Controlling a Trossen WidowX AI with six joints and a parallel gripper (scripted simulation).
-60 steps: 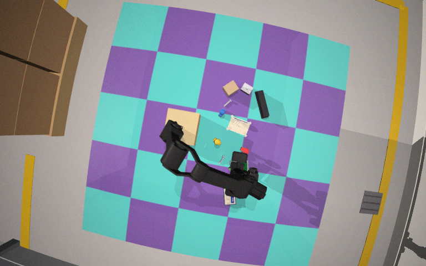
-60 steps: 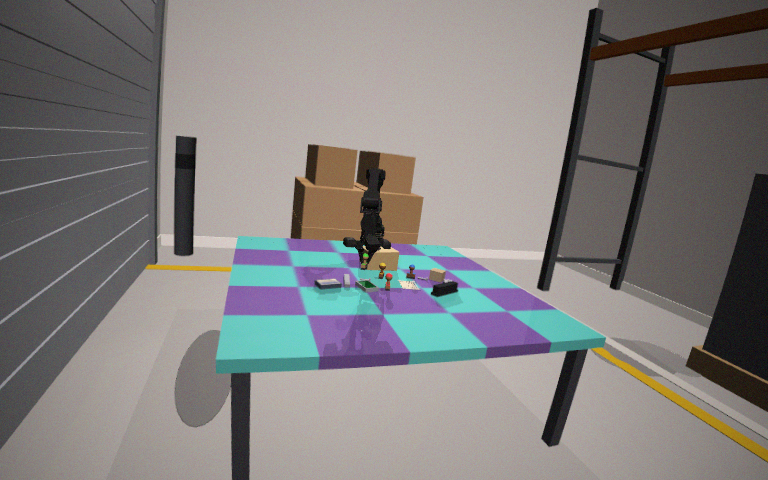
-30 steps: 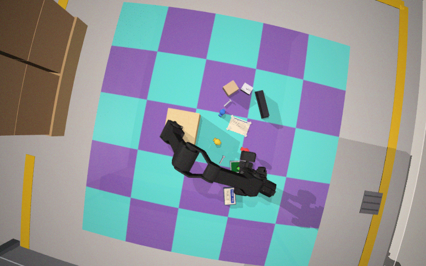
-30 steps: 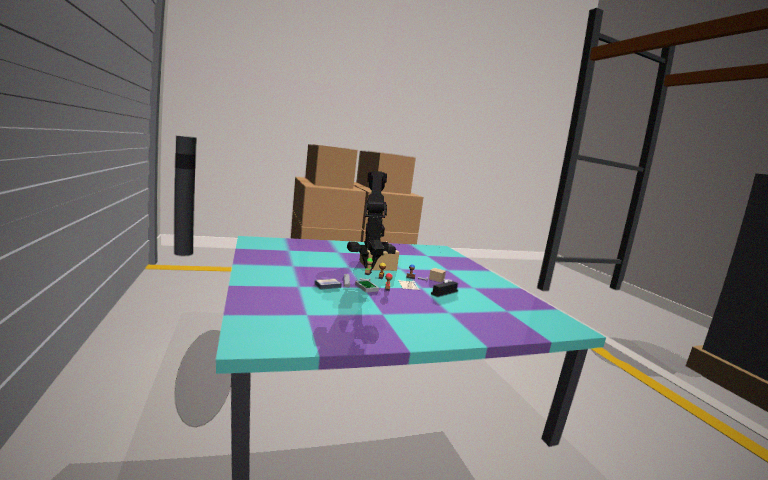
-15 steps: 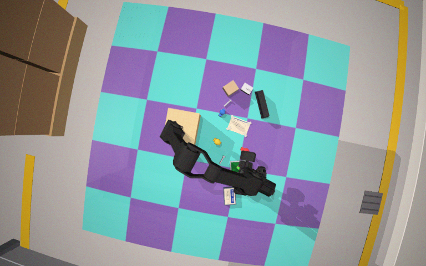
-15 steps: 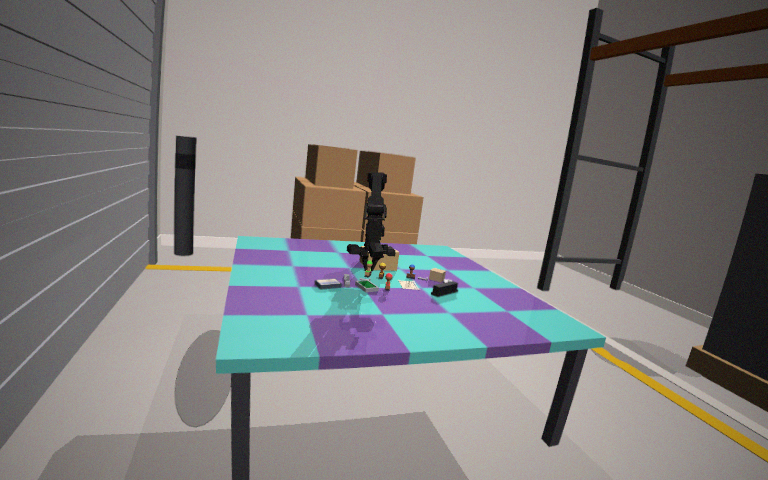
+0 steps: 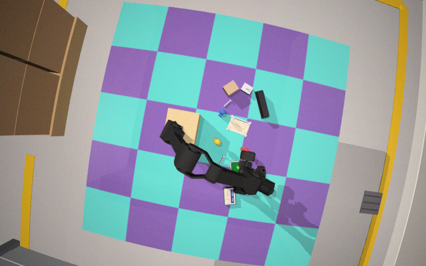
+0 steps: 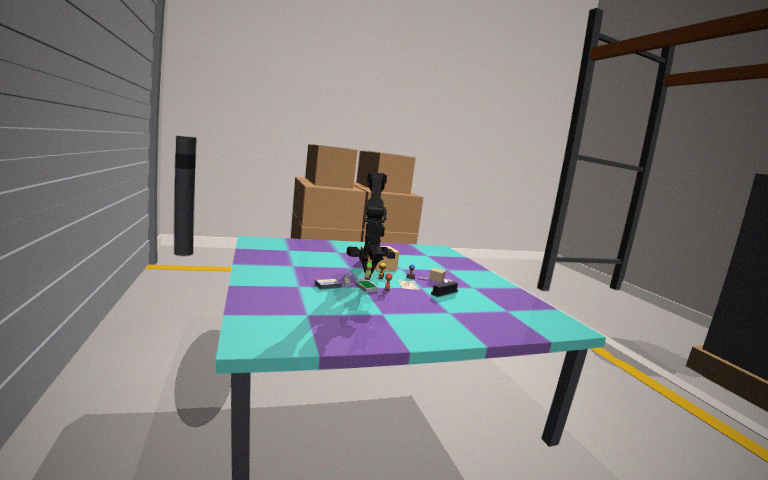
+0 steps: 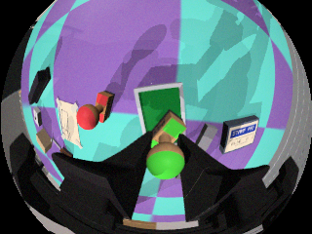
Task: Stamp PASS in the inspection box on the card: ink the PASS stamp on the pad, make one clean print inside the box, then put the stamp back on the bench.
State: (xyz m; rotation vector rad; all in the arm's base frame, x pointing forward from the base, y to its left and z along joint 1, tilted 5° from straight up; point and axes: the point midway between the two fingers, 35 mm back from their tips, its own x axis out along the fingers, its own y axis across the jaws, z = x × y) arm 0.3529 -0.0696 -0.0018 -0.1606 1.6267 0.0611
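My gripper tip is now 60 mm above the green ink pad. Round my gripper tip: red-knobbed stamp 10 mm behind, 90 mm to the left, 40 mm below; green-knobbed stamp right at my gripper tip; grey strip 70 mm behind, 80 mm to the right, 60 mm below.
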